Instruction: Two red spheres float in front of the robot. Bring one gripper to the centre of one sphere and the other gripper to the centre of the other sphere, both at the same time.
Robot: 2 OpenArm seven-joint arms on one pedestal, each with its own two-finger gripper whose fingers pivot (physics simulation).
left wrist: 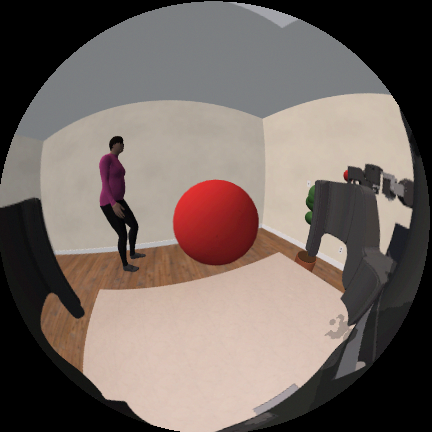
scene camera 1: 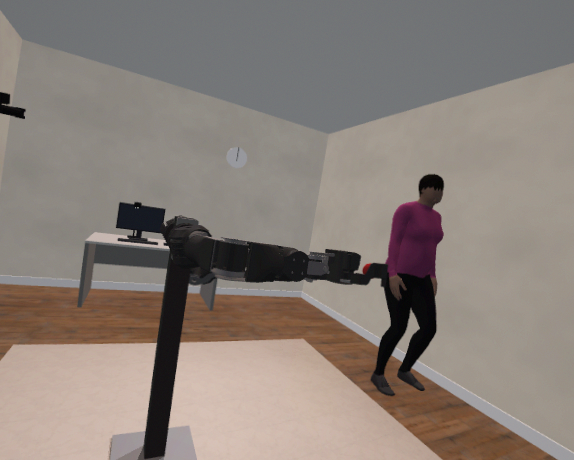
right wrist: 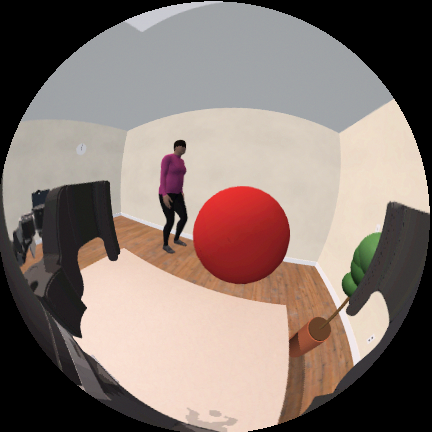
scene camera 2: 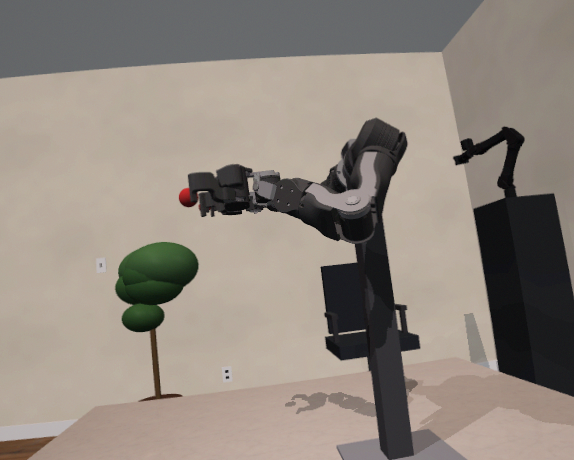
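The left red sphere [left wrist: 216,222] [scene camera 2: 187,197] floats in front of my left gripper [left wrist: 195,282]. It lies between the two spread fingers in the left wrist view, a little above the line joining their tips. In scene camera 2 it shows at the finger ends, partly covered by a finger. The right red sphere [right wrist: 241,235] [scene camera 1: 367,269] [left wrist: 346,175] floats in front of my right gripper [right wrist: 233,285], between its spread fingers and slightly above their tip line. In scene camera 1 a finger partly hides it. Both grippers are open, with nothing held.
A person in a purple top [scene camera 1: 416,239] [left wrist: 113,180] [right wrist: 173,174] stands beyond the spheres. A potted plant [scene camera 2: 158,270] [right wrist: 367,257] is on the right side. A desk [scene camera 1: 130,255] with a monitor [scene camera 1: 140,218] stands to the left. Another dark arm [scene camera 2: 514,150] stands on a black cabinet [scene camera 2: 515,270].
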